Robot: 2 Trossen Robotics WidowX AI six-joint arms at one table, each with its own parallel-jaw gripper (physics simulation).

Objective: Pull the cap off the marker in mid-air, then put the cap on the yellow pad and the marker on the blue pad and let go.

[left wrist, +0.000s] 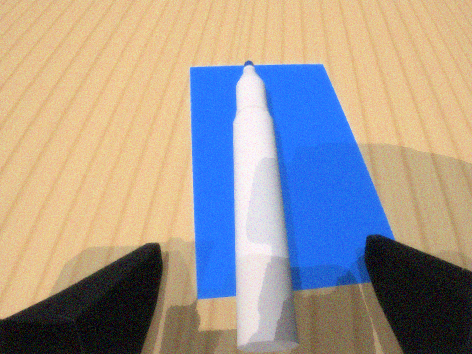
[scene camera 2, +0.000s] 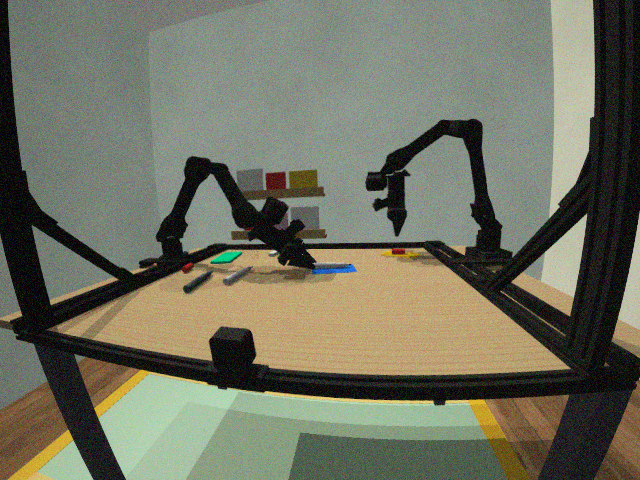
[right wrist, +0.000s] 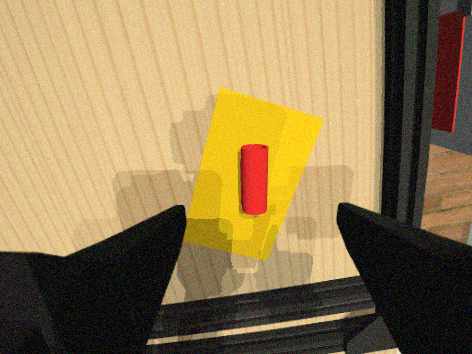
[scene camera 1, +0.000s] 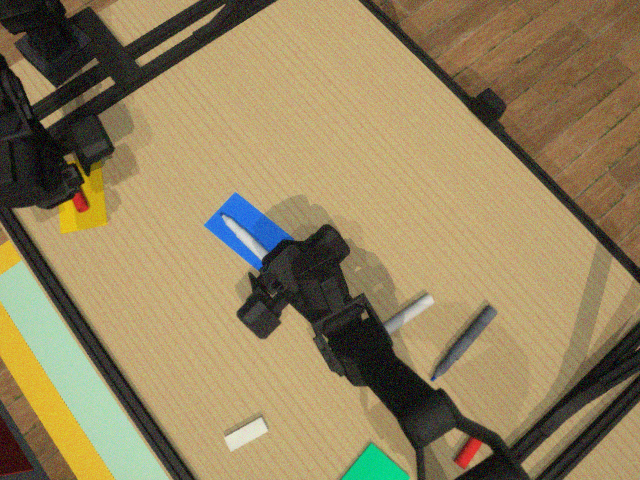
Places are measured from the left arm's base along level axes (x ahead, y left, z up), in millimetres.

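Pixels of known places: left gripper, fingertip midpoint: [left wrist: 263, 252] [scene camera 2: 315, 265]; right gripper, fingertip midpoint: [scene camera 2: 396, 234] [right wrist: 260, 213]; left arm's base, origin of the base link: [scene camera 2: 172, 255]; right arm's base, origin of the base link: [scene camera 2: 488, 249] [scene camera 1: 52, 41].
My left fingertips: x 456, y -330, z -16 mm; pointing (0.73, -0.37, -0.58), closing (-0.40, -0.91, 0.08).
Ahead of a thing's pixels: the offset from my left fingertips to its middle.
The white uncapped marker @(dz -1, dx +36, dy -15 mm) [scene camera 1: 244, 236] [scene camera 2: 333, 266] [left wrist: 257, 185] lies along the blue pad @(dz -10, dx +45, dy -31 mm) [scene camera 1: 237, 203] [scene camera 2: 336, 271] [left wrist: 325, 200], its blue tip near the pad's far edge and its rear end past the near edge in the left wrist view. My left gripper [left wrist: 263, 252] is open, one finger on each side of the marker's rear part, touching neither side. The red cap @(dz -1, dx +327, dy +17 mm) [scene camera 1: 80, 201] [scene camera 2: 398, 251] [right wrist: 254, 180] lies on the yellow pad @(dz -10, dx +330, dy +8 mm) [scene camera 1: 95, 214] [scene camera 2: 413, 254] [right wrist: 295, 145]. My right gripper [right wrist: 260, 213] is open and empty, above the yellow pad.
Another white marker @(dz +0, dx -218, dy +28 mm) [scene camera 1: 410, 312] [scene camera 2: 237, 275] and a dark grey marker @(dz +0, dx -326, dy +19 mm) [scene camera 1: 463, 342] [scene camera 2: 197, 282] lie near the left arm. A white block @(dz -4, dx -73, dy +254 mm) [scene camera 1: 246, 434], a green pad @(dz -6, dx -251, dy +284 mm) [scene camera 1: 377, 465] [scene camera 2: 226, 257] and another red piece @(dz +1, dx -379, dy +163 mm) [scene camera 1: 467, 452] [scene camera 2: 187, 267] are also on the table. Black rails frame the table.
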